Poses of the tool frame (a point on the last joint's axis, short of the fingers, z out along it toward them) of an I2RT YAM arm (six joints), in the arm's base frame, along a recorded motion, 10 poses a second.
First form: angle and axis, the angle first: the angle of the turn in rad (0 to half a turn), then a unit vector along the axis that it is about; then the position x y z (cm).
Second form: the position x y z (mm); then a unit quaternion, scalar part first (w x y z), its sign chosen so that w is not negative. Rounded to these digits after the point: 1 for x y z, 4 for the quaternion.
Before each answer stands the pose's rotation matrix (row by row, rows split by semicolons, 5 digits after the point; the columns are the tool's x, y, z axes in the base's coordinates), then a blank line. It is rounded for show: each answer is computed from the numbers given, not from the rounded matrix.
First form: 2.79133 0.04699 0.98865 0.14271 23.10 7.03 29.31
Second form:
-0.93500 0.04112 0.35225; 0.13906 0.95622 0.25749; -0.32624 0.28974 -0.89979

231.0 70.3 293.1 0.1742 0.0463 0.9735 0.1405
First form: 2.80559 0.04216 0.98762 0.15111 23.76 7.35 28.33
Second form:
-0.94062 0.03112 0.33802; 0.13077 0.95215 0.27623; -0.31325 0.30403 -0.89969

237.6 73.5 283.3 0.1672 0.0416 0.9737 0.1490
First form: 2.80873 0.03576 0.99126 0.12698 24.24 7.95 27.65
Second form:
-0.94262 0.02746 0.33273; 0.11044 0.96615 0.23315; -0.31506 0.25652 -0.91375

242.4 79.5 276.5 0.1657 0.0353 0.9776 0.1252
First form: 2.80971 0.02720 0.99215 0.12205 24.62 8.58 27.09
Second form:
-0.94399 0.01273 0.32972; 0.09227 0.96958 0.22671; -0.31681 0.24444 -0.91645

246.2 85.8 270.9 0.1652 0.0268 0.9785 0.1204
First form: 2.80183 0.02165 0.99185 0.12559 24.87 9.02 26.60
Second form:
-0.94192 -0.00014 0.33583; 0.08357 0.96845 0.23479; -0.32526 0.24923 -0.91219

248.7 90.2 266.0 0.1691 0.0213 0.9776 0.1238
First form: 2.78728 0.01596 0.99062 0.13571 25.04 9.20 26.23
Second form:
-0.93739 -0.01645 0.34789; 0.07772 0.96382 0.25499; -0.33949 0.26606 -0.90219

250.4 92.0 262.3 0.1762 0.0157 0.9751 0.1336
